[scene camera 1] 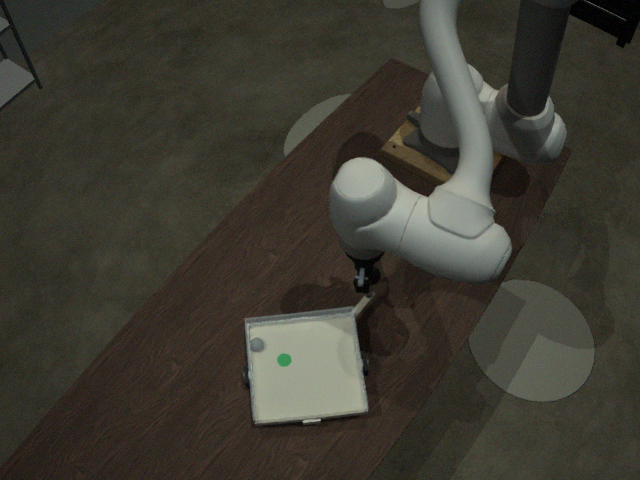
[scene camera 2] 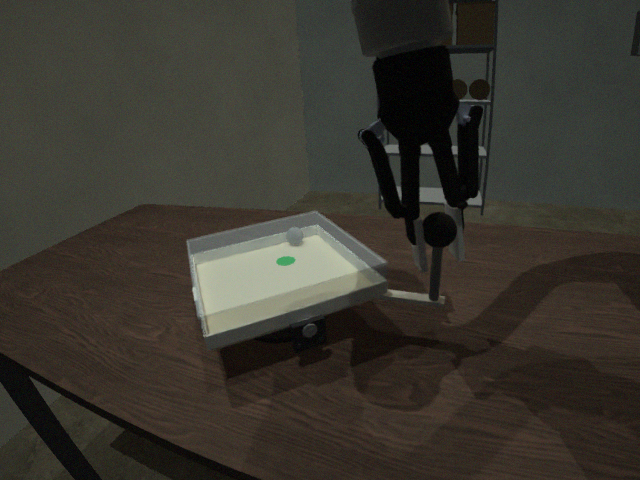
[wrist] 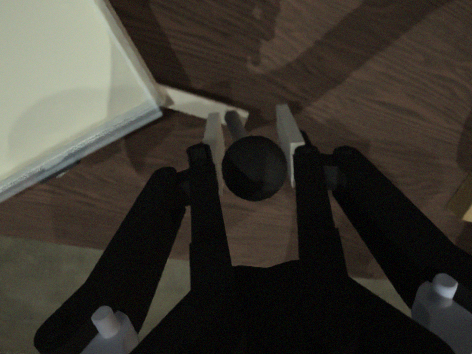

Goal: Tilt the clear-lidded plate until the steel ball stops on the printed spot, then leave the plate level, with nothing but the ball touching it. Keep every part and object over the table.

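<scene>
The clear-lidded plate [scene camera 1: 315, 390] [scene camera 2: 232, 289] [wrist: 45, 55] sits on a dark pivot mount [scene camera 2: 309, 330]; its exact tilt is hard to tell. The steel ball [scene camera 1: 256, 344] [scene camera 2: 294, 236] lies by the left wall in scene camera 1, near the upper left corner and off the green printed spot [scene camera 1: 283, 360] [scene camera 2: 285, 260]. A pale lever bar [scene camera 1: 363, 304] [scene camera 2: 413, 296] [wrist: 200, 106] runs from the plate's corner to an upright stem with a black ball knob [scene camera 2: 439, 229] [wrist: 254, 168]. My gripper [scene camera 1: 363, 289] [scene camera 2: 439, 260] [wrist: 249, 126] is shut on the knob, one finger pad on each side.
The plate stands on a long brown wooden table [scene camera 1: 206, 289] [scene camera 2: 129, 258] [wrist: 380, 100]. The arm's base stands on a wooden block [scene camera 1: 421, 164] at the table's far end. A shelf rack [scene camera 2: 494, 77] stands behind the table in scene camera 2.
</scene>
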